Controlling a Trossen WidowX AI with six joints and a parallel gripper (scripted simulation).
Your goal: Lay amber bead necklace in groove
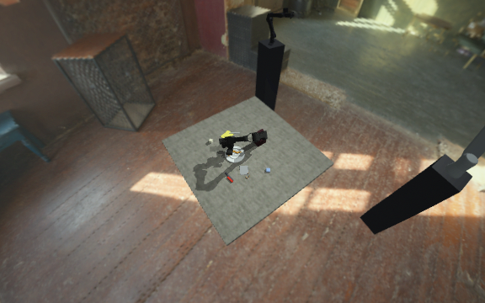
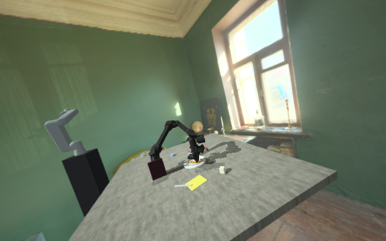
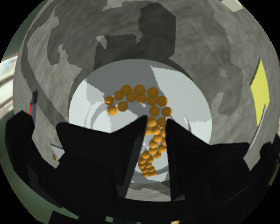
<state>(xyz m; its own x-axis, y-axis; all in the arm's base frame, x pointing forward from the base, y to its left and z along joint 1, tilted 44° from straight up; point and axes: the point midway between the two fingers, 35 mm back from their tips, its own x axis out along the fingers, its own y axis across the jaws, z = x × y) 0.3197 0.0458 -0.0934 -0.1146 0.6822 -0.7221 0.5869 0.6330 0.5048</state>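
Now: gripper tip 40 mm to the right of the board, 20 mm past it and 10 mm above it. The rest, counted from my gripper tip: grey square 250 mm to the left, 10 mm below, 10 mm behind; small white cube 230 mm to the right, 120 mm ahead; yellow card 230 mm to the right, 70 mm behind, 10 mm below.
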